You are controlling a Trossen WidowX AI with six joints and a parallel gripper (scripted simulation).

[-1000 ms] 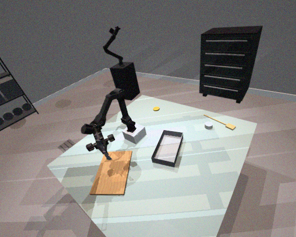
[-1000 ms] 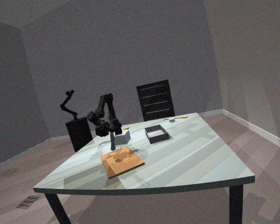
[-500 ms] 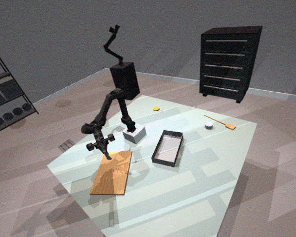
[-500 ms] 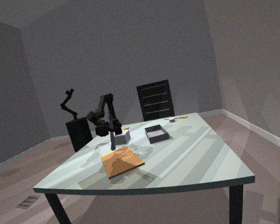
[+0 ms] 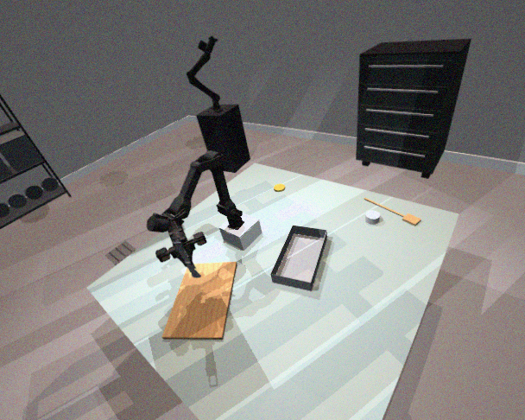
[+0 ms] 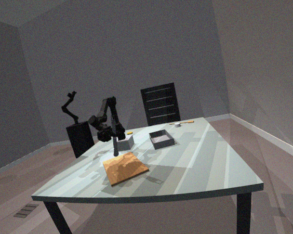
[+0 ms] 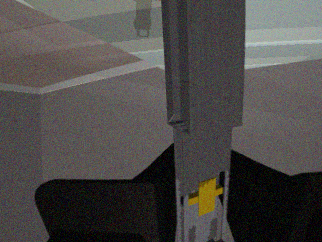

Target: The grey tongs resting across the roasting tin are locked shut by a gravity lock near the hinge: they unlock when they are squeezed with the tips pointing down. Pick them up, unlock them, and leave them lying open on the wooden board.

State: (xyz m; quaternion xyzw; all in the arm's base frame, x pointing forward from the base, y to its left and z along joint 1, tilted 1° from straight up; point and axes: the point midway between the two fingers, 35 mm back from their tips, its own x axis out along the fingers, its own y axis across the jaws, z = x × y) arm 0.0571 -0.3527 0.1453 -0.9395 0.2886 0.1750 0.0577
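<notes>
My gripper tip is now 22 cm above the wooden board, 3 cm past it and 1 cm to the right of it. Round my gripper tip: small white cylinder 71 cm to the left, 49 cm ahead, 21 cm below; then roasting tin 35 cm to the left, 27 cm ahead, 20 cm below; then yellow disc 83 cm to the left, 22 cm below, 9 cm behind.
</notes>
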